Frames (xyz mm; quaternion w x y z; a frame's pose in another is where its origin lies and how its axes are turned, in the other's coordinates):
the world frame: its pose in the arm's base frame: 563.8 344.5 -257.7 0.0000 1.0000 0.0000 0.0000
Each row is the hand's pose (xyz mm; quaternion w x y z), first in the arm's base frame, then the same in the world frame.
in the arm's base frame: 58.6 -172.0 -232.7 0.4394 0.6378 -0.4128 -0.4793
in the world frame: -505.2 516.5 -25.0 0.6378 -0.4394 -0.4793 0.4128
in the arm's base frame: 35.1 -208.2 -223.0 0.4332 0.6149 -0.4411 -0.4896
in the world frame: -528.7 552.7 -34.7 0.6149 -0.4332 -0.4896 0.4411
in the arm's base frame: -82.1 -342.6 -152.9 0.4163 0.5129 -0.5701 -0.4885
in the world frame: -645.9 687.1 -104.8 0.5129 -0.4163 -0.4885 0.5701
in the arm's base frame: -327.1 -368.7 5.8 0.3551 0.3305 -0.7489 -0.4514
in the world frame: -890.9 713.2 -263.5 0.3305 -0.3551 -0.4514 0.7489
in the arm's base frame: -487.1 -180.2 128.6 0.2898 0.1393 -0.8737 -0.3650
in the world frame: -1050.9 524.7 -386.3 0.1393 -0.2898 -0.3650 0.8737
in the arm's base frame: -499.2 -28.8 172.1 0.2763 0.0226 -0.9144 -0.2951
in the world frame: -1063.0 373.3 -429.8 0.0226 -0.2763 -0.2951 0.9144
